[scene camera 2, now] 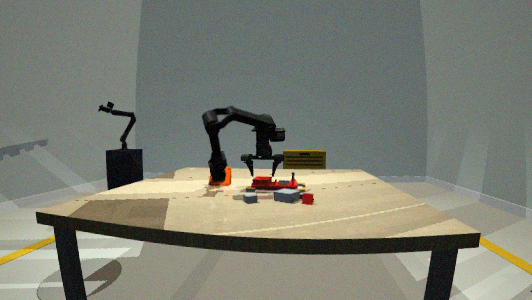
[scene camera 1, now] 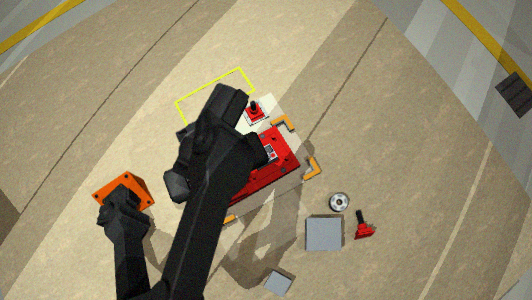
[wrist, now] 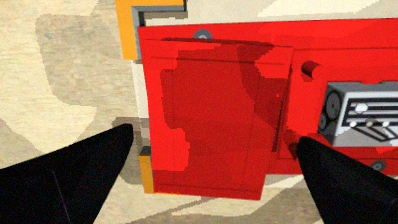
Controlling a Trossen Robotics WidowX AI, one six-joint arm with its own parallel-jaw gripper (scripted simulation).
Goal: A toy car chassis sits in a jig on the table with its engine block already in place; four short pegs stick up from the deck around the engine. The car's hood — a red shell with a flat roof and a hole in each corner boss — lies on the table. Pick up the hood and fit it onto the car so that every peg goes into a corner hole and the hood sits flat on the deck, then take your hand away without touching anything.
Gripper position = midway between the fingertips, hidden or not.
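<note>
My gripper (scene camera 1: 223, 177), also visible at the wrist as the gripper (wrist: 214, 137), is open and holds nothing. Visible too: a pale jig plate (scene camera 1: 274, 115) and a red hood (wrist: 214, 104).
</note>
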